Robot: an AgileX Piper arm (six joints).
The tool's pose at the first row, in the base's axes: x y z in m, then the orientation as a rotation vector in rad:
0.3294, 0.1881, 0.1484, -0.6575, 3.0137, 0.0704
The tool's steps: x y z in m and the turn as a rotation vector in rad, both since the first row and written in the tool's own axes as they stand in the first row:
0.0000, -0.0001, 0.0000, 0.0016, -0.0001, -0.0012
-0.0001, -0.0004, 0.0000, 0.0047, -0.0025, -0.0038
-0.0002, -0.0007, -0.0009, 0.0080, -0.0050, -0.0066
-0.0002, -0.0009, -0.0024, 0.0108, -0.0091, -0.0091
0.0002, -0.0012, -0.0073, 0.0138, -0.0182, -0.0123
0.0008, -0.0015, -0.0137, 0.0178, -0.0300, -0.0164
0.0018, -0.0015, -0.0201, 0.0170, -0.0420, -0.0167
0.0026, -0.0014, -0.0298, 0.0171, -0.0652, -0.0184
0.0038, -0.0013, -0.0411, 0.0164, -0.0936, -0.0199
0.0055, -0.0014, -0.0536, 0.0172, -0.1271, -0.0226
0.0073, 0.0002, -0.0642, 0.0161, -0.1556, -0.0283
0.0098, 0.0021, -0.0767, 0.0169, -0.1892, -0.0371
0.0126, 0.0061, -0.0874, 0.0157, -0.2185, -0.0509
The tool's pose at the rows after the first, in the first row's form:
0.3294, 0.1880, 0.1484, -0.6591, 3.0129, 0.0680
0.3297, 0.1878, 0.1484, -0.6622, 3.0092, 0.0639
0.3298, 0.1875, 0.1493, -0.6655, 3.0053, 0.0596
0.3298, 0.1872, 0.1508, -0.6680, 3.0000, 0.0565
0.3294, 0.1865, 0.1556, -0.6704, 2.9897, 0.0547
0.3287, 0.1856, 0.1620, -0.6733, 2.9763, 0.0522
0.3275, 0.1849, 0.1683, -0.6709, 2.9649, 0.0571
0.3263, 0.1841, 0.1779, -0.6678, 2.9421, 0.0639
0.3246, 0.1830, 0.1891, -0.6632, 2.9146, 0.0734
0.3226, 0.1815, 0.2015, -0.6590, 2.8815, 0.0819
0.3198, 0.1816, 0.2120, -0.6603, 2.8525, 0.0914
0.3162, 0.1816, 0.2243, -0.6645, 2.8172, 0.0994
0.3115, 0.1835, 0.2350, -0.6767, 2.7844, 0.1086

